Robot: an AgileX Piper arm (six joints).
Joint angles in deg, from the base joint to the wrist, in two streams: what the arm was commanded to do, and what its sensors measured. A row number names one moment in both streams.
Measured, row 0:
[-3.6, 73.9, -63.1, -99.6, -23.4, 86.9]
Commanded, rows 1 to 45:
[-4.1, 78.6, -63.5, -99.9, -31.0, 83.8]
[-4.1, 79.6, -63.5, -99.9, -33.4, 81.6]
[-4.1, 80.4, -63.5, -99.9, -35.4, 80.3]
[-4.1, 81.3, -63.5, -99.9, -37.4, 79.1]
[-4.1, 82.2, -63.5, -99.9, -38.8, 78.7]
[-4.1, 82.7, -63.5, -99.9, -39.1, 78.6]
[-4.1, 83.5, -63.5, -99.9, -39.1, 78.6]
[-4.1, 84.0, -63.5, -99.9, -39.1, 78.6]
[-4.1, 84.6, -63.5, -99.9, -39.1, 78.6]
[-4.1, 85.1, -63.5, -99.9, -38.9, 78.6]
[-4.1, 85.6, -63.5, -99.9, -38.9, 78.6]
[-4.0, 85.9, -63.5, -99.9, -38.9, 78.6]
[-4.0, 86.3, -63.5, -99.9, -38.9, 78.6]
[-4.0, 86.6, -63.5, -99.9, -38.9, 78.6]
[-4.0, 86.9, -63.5, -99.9, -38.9, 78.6]
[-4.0, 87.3, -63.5, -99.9, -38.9, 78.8]
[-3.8, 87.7, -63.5, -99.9, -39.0, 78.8]
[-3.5, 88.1, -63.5, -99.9, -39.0, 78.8]
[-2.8, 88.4, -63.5, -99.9, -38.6, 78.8]
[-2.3, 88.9, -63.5, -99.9, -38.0, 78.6]
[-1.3, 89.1, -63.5, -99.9, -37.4, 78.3]
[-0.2, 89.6, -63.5, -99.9, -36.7, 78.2]
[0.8, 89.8, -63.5, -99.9, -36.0, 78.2]
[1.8, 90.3, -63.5, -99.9, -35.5, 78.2]
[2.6, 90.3, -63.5, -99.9, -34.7, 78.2]
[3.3, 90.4, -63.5, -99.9, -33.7, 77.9]
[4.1, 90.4, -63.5, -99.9, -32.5, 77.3]
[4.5, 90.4, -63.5, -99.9, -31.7, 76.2]
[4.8, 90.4, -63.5, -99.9, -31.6, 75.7]
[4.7, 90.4, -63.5, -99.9, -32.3, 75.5]
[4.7, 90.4, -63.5, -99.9, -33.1, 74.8]
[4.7, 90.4, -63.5, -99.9, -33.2, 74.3]
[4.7, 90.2, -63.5, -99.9, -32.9, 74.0]
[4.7, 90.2, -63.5, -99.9, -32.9, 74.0]
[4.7, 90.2, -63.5, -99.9, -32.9, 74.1]
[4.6, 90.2, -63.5, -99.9, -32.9, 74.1]
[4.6, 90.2, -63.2, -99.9, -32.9, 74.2]
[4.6, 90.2, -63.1, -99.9, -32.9, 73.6]
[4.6, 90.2, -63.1, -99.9, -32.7, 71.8]
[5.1, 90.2, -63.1, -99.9, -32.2, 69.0]
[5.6, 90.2, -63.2, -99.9, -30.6, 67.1]
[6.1, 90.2, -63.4, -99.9, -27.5, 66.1]
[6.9, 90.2, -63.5, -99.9, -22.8, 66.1]
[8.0, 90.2, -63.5, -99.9, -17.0, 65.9]
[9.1, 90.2, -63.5, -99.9, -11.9, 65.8]
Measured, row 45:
[6.0, 90.4, -63.1, -100.1, -27.8, 68.0]
